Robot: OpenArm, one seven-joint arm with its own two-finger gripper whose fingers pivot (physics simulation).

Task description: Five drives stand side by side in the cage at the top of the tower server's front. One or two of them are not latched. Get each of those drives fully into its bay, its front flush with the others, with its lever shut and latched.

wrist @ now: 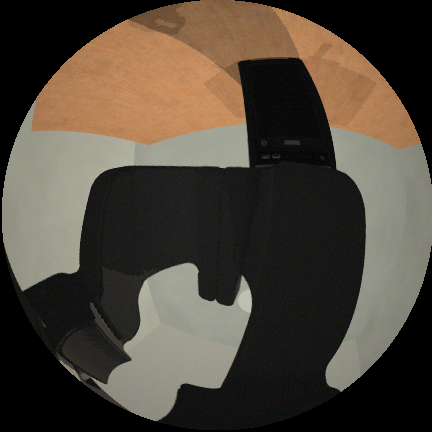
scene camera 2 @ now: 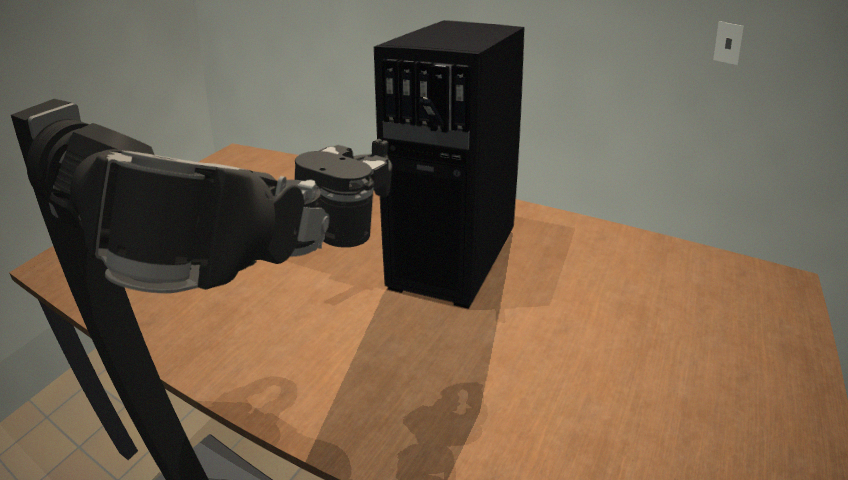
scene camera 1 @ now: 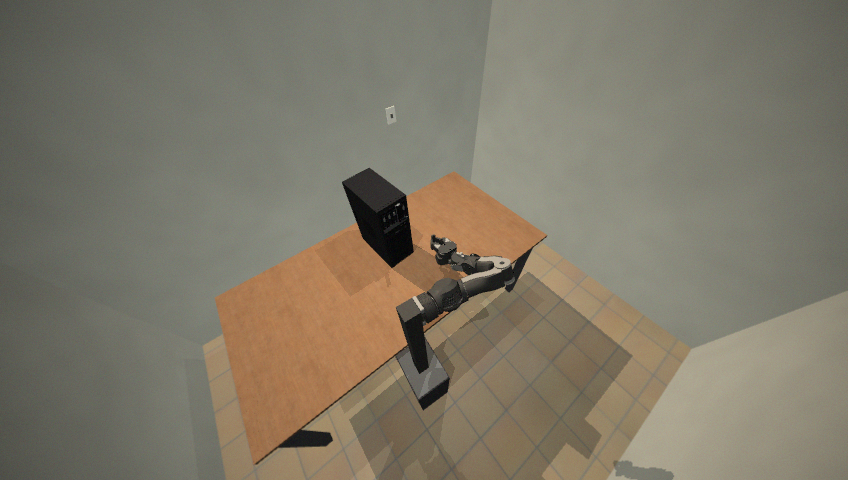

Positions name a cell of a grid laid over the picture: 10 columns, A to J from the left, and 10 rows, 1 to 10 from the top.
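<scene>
My gripper is visible to me (scene camera 2: E4), (wrist: F6). There is a black tower server too, and I see it at (scene camera 2: F5), at (wrist: G3) and again at (scene camera 1: E5). An arm's post (scene camera 2: B7), (scene camera 1: E7) is also part of what I am looking at.
</scene>
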